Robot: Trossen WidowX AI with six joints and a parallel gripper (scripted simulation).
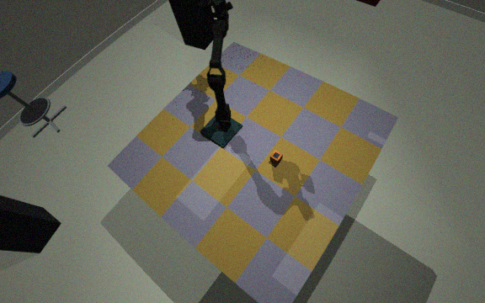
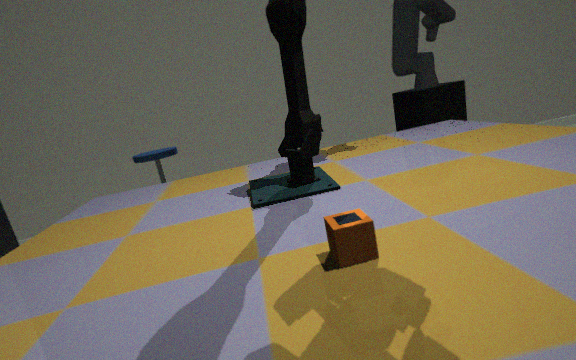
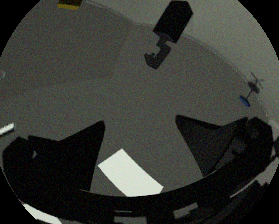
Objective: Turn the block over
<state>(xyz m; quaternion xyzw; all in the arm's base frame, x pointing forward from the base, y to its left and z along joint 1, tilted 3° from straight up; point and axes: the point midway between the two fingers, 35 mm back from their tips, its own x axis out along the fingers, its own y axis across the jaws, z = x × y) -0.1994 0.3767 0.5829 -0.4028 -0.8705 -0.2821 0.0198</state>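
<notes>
My gripper tip is 570 mm short of the orange block, 480 mm to the left of it and 580 mm above it.
</notes>
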